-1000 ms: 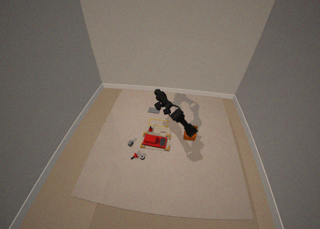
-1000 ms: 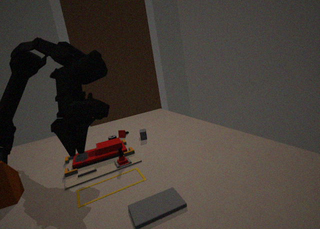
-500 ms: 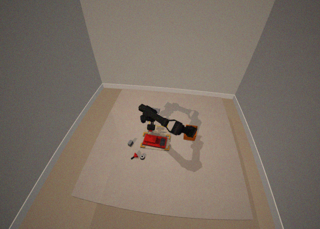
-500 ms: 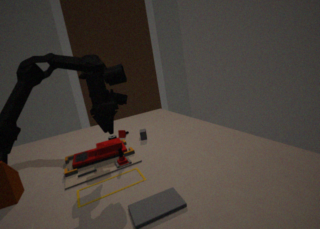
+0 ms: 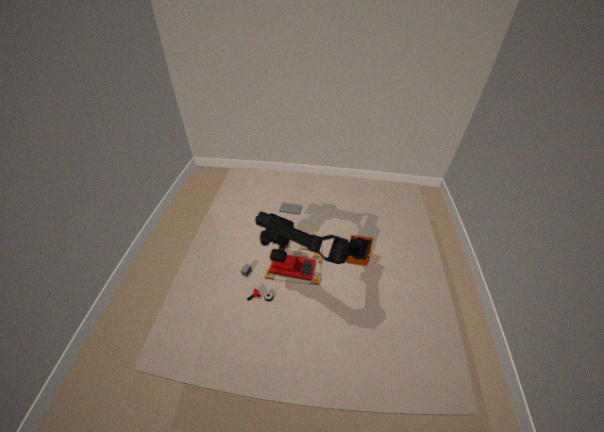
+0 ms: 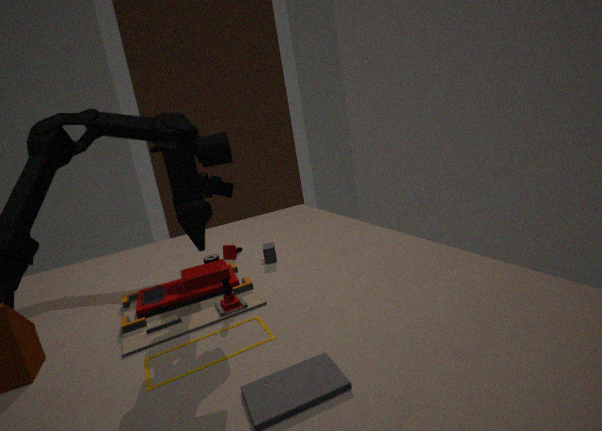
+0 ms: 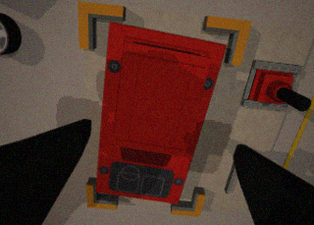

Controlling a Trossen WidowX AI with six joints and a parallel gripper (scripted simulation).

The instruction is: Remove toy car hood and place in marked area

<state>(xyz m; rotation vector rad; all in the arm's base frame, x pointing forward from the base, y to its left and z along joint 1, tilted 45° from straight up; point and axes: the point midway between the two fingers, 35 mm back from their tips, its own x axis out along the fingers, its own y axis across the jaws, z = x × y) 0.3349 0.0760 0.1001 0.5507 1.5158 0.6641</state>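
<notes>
The red hood lies 6 cm below my gripper tip. Round my gripper tip: wheel (17 cm to the left, 10 cm below, 2 cm ahead).
</notes>
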